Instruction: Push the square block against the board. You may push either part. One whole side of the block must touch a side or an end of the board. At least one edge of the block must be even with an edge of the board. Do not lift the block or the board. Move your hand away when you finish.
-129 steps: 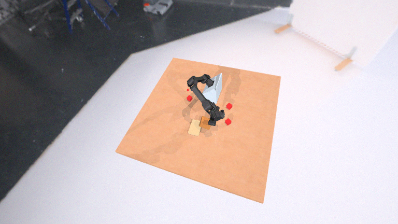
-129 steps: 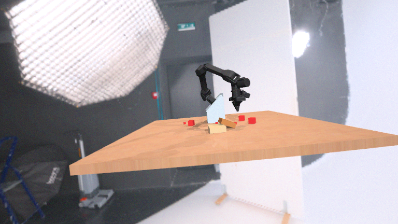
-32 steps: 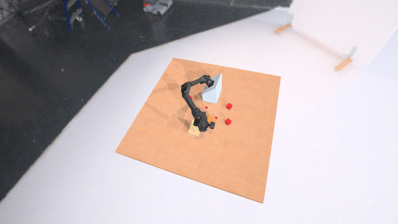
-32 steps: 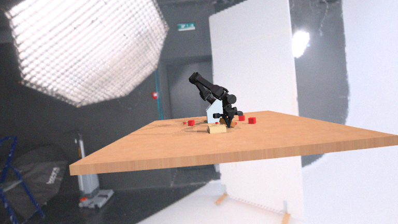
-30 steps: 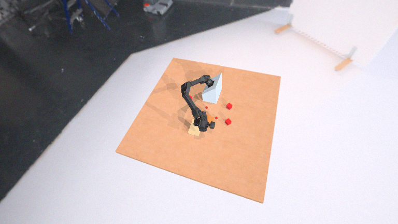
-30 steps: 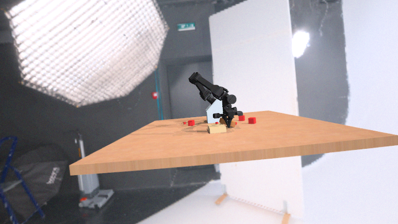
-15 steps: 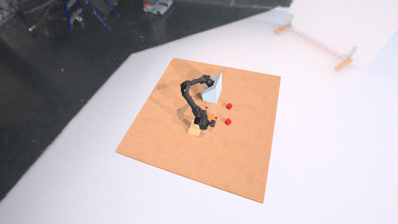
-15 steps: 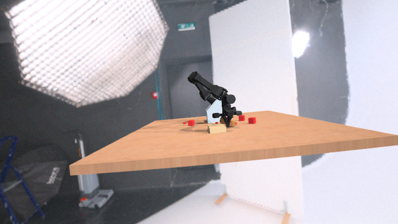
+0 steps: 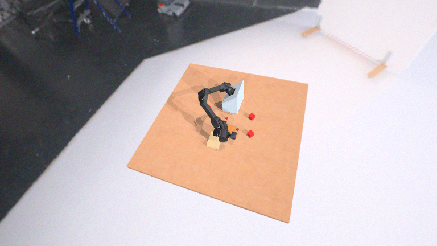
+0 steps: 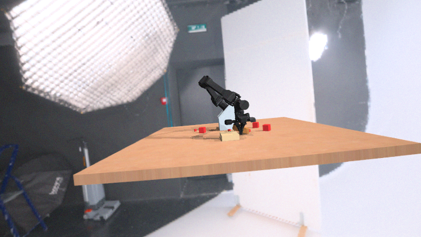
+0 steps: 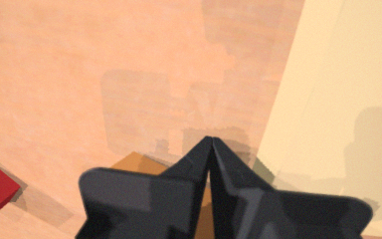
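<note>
Now: gripper tip 7 cm past the square block, 1 cm to the right of it and 3 cm below it. Round my gripper tip: board: 4 cm ahead, 8 cm to the right, 1 cm above.
</note>
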